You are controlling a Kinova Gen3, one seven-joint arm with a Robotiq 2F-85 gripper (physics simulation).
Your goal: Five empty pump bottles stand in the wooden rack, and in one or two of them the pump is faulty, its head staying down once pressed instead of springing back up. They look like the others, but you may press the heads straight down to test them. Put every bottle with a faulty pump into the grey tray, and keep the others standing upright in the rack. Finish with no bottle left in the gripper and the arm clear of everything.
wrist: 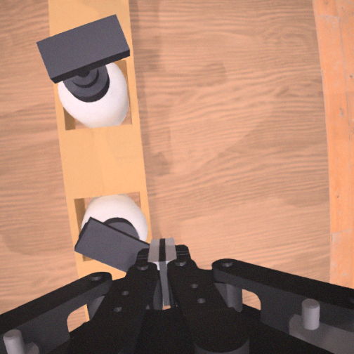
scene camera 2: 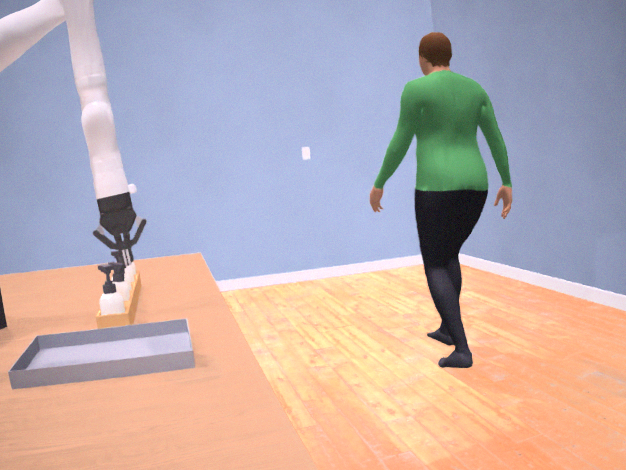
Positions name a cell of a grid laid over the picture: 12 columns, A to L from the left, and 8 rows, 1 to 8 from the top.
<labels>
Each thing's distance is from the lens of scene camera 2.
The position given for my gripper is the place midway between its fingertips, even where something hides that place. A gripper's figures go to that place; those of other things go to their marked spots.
my gripper (scene camera 2: C5): 118 cm
grey tray (scene camera 2: B7): 98 cm
</labels>
